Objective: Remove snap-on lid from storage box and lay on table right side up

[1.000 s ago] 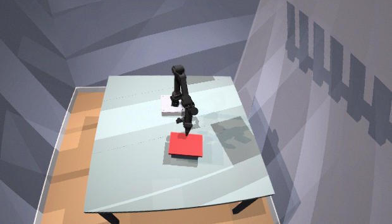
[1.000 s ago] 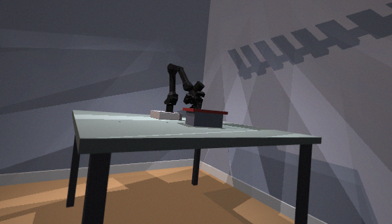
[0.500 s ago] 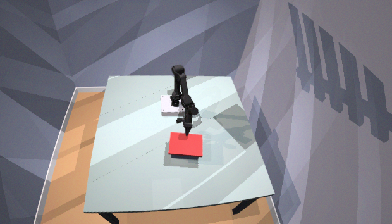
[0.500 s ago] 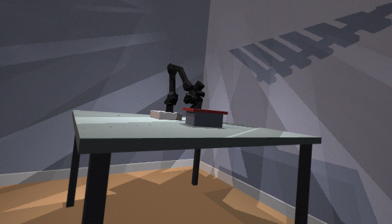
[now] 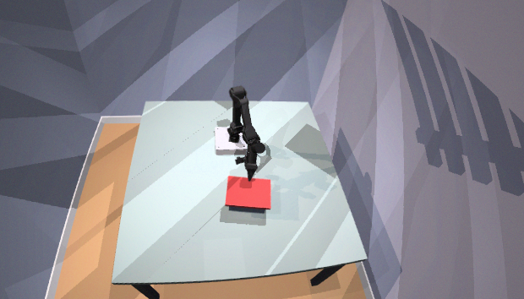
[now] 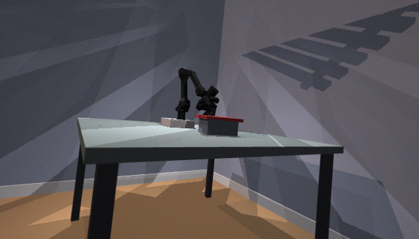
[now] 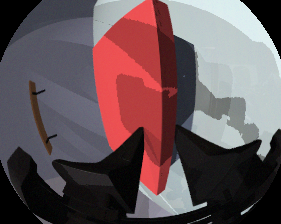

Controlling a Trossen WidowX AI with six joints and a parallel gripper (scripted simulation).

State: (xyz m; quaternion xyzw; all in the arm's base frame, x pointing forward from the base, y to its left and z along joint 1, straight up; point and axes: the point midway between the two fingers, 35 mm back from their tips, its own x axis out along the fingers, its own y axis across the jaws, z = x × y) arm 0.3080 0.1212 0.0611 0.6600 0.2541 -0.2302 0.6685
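The red lid lies 8 cm ahead of my gripper tip. The rest, counted from my gripper tip: grey storage box (8 cm ahead, 5 cm below).
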